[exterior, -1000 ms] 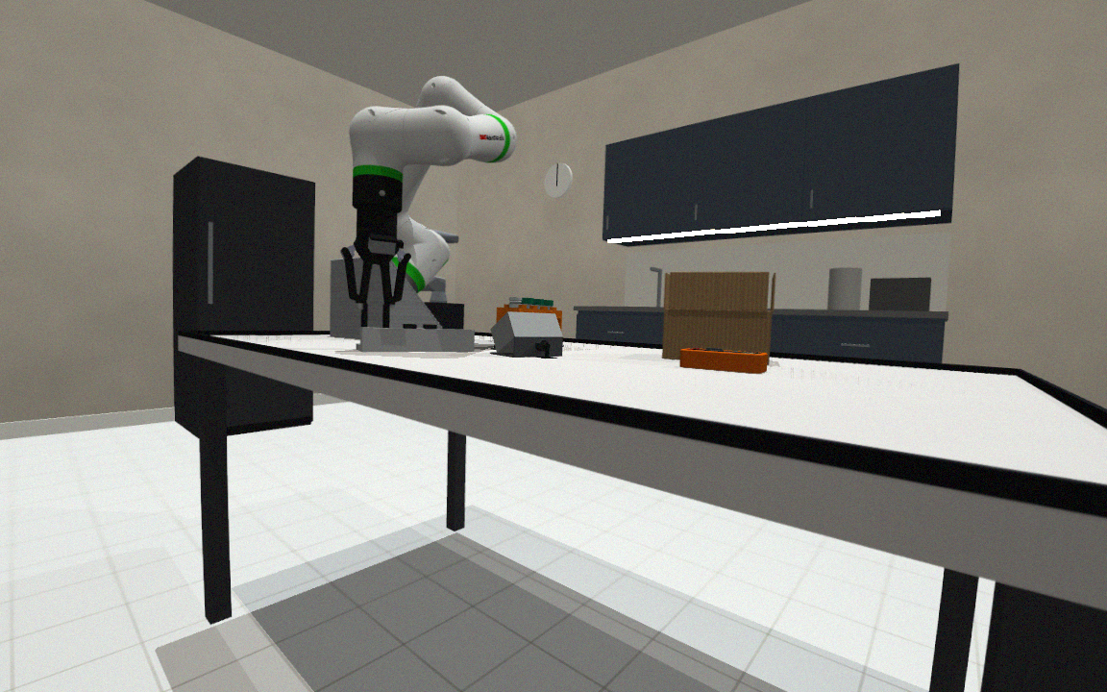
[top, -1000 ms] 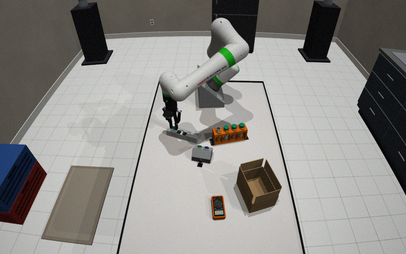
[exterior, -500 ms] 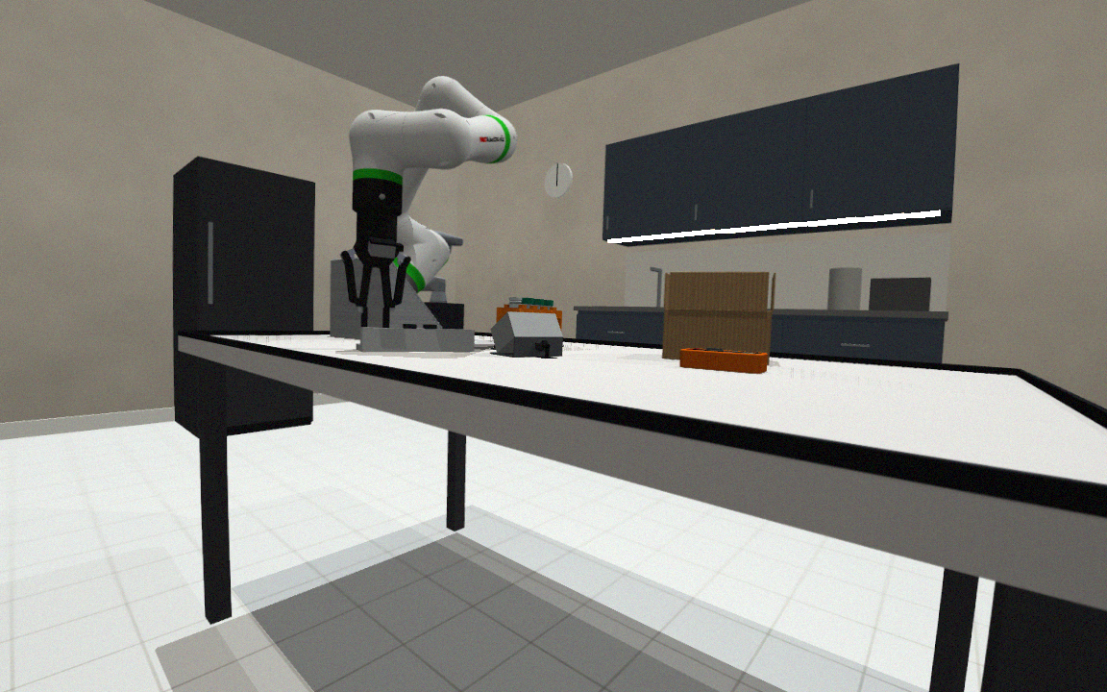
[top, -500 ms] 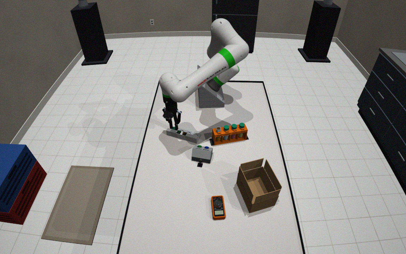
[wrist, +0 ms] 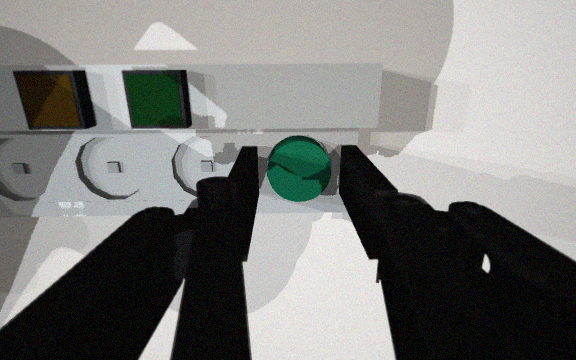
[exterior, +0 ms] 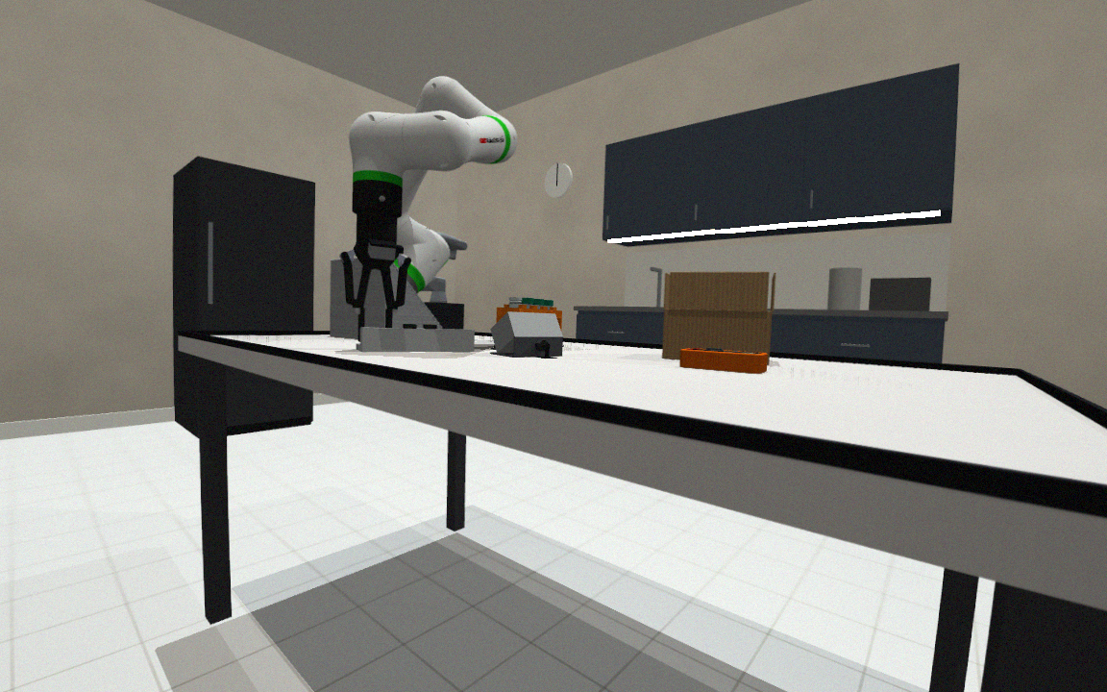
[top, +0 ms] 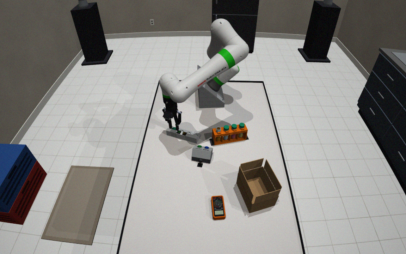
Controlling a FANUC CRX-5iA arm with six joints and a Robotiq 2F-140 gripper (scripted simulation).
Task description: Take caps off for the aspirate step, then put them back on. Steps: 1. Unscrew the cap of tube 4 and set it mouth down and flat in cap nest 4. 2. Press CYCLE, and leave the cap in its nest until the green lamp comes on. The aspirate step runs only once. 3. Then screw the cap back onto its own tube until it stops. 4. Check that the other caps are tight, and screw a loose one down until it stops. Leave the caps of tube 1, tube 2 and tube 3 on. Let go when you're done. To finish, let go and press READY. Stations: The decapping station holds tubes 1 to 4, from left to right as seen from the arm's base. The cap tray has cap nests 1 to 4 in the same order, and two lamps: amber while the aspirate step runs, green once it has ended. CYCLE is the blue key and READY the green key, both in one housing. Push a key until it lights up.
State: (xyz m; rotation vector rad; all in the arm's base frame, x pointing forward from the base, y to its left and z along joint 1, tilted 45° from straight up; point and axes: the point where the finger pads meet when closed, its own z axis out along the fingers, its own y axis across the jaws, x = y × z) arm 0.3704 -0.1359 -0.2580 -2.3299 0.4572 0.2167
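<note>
My hand is 22 cm short of the blue cycle key, 21 cm to the right of it and 2 cm below it. The rest, counted from my hand: green ready key (21 cm ahead, 17 cm to the left, 2 cm above); then grey key housing (23 cm ahead, 19 cm to the left, 1 cm above).
</note>
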